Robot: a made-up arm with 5 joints.
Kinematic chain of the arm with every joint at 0, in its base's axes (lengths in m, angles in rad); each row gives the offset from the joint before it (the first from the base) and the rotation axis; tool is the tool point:
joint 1: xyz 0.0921 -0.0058 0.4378 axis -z
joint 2: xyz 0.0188 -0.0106 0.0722 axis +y
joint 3: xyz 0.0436 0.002 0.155 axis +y
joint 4: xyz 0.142 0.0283 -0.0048 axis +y
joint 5: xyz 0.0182 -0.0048 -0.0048 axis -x
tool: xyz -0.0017 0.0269 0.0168
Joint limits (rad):
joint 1: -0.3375..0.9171
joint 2: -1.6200..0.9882
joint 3: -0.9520..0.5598
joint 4: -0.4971..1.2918
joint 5: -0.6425..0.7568
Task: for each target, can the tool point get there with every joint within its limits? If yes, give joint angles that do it. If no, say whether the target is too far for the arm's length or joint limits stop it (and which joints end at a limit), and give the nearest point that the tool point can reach.
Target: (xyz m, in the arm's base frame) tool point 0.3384 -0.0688 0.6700
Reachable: yes | joints 0.3815 0.1707 -0.1986 0.3193 -0.3963
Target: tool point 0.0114 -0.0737 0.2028
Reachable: no: joint limits stop it (at a limit: joint 1, joint 2, joint 3, joint 4, joint 5) | nearest point 0.2117 -0.1186 0.3882 | short by 0.277 m
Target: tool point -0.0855 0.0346 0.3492
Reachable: no: joint limits stop it (at a limit: joint 2, joint 3, joint 4, joint 5) | nearest point -0.1757 0.0551 0.6030 | short by 0.270 m
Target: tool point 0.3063 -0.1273 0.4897
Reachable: yes | joints 0.6987 0.5986 0.2315 0.6349 0.2115
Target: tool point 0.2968 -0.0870 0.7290
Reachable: yes | joints 0.5303 0.1068 -0.4490 -0.1894 -0.3861
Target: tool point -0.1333 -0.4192 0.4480
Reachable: no: too far | nearest point -0.1746 -0.0714 0.6030 | short by 0.383 m
